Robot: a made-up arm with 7 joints. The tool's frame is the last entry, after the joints.
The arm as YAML. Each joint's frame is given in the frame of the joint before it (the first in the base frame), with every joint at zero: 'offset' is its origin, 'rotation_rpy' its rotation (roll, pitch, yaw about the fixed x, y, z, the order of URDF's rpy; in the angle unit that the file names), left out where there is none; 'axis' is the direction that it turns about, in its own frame. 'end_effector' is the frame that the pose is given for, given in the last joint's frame.
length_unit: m
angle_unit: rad
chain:
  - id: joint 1
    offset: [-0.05, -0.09, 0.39]
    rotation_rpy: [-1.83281, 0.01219, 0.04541]
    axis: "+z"
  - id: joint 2
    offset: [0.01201, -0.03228, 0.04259]
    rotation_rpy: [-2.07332, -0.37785, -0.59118]
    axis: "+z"
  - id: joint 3
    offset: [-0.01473, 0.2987, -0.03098]
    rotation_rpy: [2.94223, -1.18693, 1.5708]
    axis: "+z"
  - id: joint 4
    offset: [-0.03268, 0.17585, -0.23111]
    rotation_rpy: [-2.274, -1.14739, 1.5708]
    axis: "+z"
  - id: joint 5
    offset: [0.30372, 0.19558, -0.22]
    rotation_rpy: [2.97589, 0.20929, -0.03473]
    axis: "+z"
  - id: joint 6
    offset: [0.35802, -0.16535, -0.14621]
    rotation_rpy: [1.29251, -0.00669, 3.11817]
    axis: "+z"
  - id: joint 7
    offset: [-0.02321, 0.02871, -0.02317]
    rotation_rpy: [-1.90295, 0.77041, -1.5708]
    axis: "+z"
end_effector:
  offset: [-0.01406, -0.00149, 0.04]
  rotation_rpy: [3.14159, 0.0, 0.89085]
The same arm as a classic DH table. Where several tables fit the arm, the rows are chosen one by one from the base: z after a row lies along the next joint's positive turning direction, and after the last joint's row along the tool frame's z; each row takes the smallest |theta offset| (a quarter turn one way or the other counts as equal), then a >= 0, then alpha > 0; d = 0 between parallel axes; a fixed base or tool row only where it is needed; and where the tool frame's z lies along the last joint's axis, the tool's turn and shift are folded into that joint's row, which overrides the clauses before.
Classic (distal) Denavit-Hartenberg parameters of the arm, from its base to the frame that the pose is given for. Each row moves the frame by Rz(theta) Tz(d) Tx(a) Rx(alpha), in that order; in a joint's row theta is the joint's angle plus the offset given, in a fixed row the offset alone. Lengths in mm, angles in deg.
base (fixed): a -54.3, alpha -105.01, d 366.5, theta_offset 2.79
joint 1: a 31.4, alpha -116.59, d -55, theta_offset -44.61
joint 2: a -78, alpha -111.54, d 67.1, theta_offset -36.66
joint 3: a 119.1, alpha -105.41, d 116, theta_offset -42.27
joint 4: a -25.6, alpha -164.75, d -1403.2, theta_offset 55.81
joint 5: a -362.1, alpha 74.06, d -1471.4, theta_offset -53.62
joint 6: a -33.3, alpha -103.53, d -189.5, theta_offset -76.09
joint 7: a -14.1, alpha 180, d 0, theta_offset 51.8
tool (fixed): a 0, alpha 0, d -23.7, theta_offset -44.99

